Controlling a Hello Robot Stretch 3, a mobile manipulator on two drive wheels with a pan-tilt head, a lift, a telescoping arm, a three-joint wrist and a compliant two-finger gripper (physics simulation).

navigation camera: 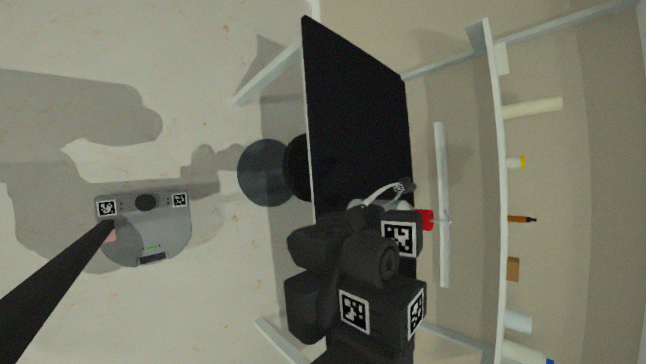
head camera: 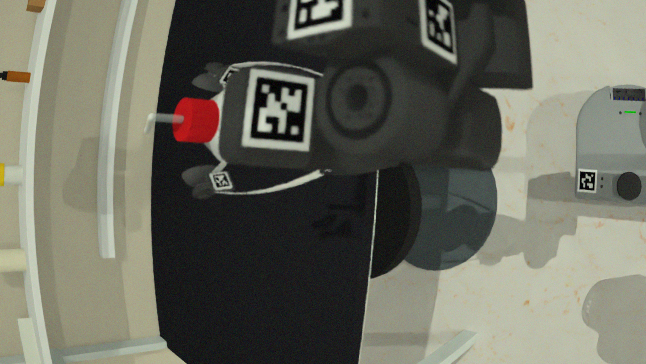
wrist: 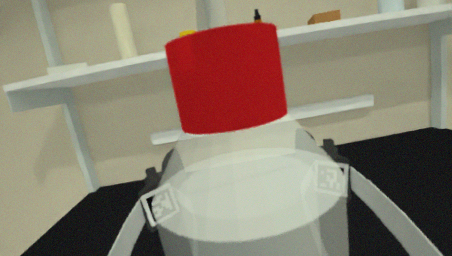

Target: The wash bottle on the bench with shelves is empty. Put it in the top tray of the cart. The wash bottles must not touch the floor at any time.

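Frame: origin at the robot's base, x back, y left, z down, level; metres.
Seen in the pictures: gripper, fingertip midpoint: (navigation camera: pixel 410 207); robot's base, origin of the base link: (navigation camera: pixel 145 201) (head camera: pixel 627 184).
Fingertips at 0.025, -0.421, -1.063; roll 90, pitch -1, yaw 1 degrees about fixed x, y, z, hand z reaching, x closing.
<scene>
Offsets run from my fingertips to a thing's top centre, as dx, dy, dz. Level surfaces: height alone.
The wash bottle @[-0.002, +0.093, -0.103] (head camera: pixel 196 120) (navigation camera: pixel 424 220) (wrist: pixel 227 80) has a red cap, a bent pale spout and a translucent whitish body. My gripper (head camera: pixel 202 129) (wrist: pixel 238 157) is shut on its body, one finger on each side, and holds it up above the black bench top @[dz +0.301] (head camera: pixel 260 275) (navigation camera: pixel 355 115) (wrist: pixel 410 170). The cap points toward the shelf side. In the navigation camera view, the wrist hides most of the body and one finger. The cart does not show in these views.
The shelf (head camera: pixel 30 200) (navigation camera: pixel 501 200) (wrist: pixel 145 61) behind the bench holds several items, including an orange bottle @[+0.146, -0.611, -0.248] (navigation camera: pixel 517 219) and a brown box @[+0.352, -0.609, -0.196] (navigation camera: pixel 513 269). A lower rail (head camera: pixel 106 200) (navigation camera: pixel 442 200) runs beneath. A round dark blue stool (head camera: pixel 460 220) (navigation camera: pixel 265 172) stands at the bench's front edge.
</scene>
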